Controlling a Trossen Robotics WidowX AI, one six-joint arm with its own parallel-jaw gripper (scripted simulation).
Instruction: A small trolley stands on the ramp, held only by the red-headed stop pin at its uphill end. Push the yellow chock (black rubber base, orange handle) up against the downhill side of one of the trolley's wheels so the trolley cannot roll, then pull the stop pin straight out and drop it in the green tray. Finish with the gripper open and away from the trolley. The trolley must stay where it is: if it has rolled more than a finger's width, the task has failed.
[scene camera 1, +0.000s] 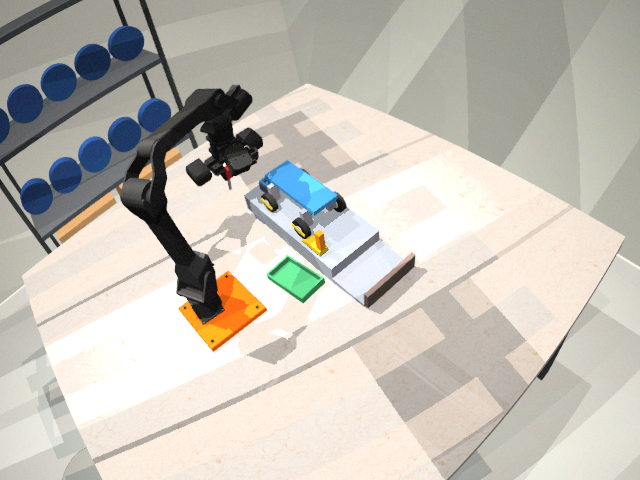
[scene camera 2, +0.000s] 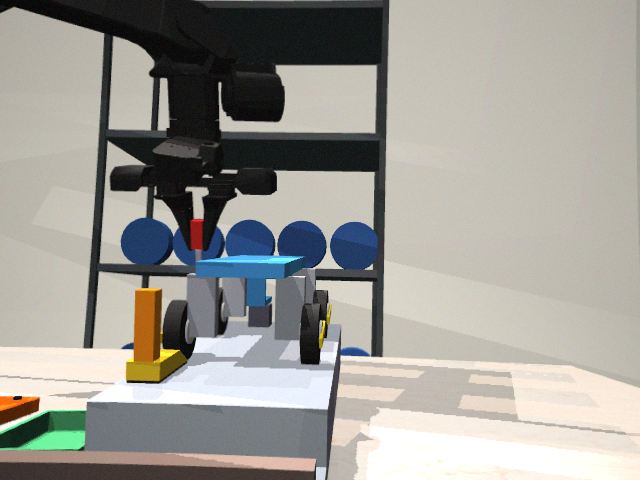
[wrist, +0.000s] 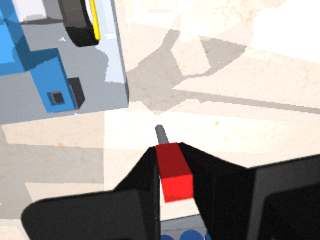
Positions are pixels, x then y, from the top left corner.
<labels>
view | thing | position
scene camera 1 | my gripper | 228, 178
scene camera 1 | blue trolley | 294, 181
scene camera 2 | my gripper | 198, 250
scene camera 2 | yellow chock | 152, 365
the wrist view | my gripper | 166, 150
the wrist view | red-headed stop pin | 176, 178
</labels>
